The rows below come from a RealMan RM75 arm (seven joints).
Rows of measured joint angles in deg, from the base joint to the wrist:
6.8 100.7 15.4 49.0 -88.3 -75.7 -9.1
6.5 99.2 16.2 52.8 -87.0 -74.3 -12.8
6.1 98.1 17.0 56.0 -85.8 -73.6 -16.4
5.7 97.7 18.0 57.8 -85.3 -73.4 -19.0
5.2 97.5 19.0 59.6 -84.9 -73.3 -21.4
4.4 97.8 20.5 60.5 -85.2 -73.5 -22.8
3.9 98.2 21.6 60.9 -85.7 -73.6 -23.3
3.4 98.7 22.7 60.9 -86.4 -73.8 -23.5
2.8 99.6 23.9 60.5 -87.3 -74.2 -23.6
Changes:
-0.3 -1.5 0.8 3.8 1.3 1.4 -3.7
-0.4 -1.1 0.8 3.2 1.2 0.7 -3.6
-0.4 -0.4 1.0 1.8 0.5 0.2 -2.6
-0.5 -0.2 1.0 1.8 0.4 0.1 -2.4
-0.8 0.3 1.5 0.9 -0.3 -0.2 -1.4
-0.5 0.4 1.1 0.4 -0.5 -0.1 -0.5
-0.5 0.5 1.1 0.0 -0.7 -0.2 -0.2
-0.6 0.9 1.2 -0.4 -0.9 -0.4 -0.1

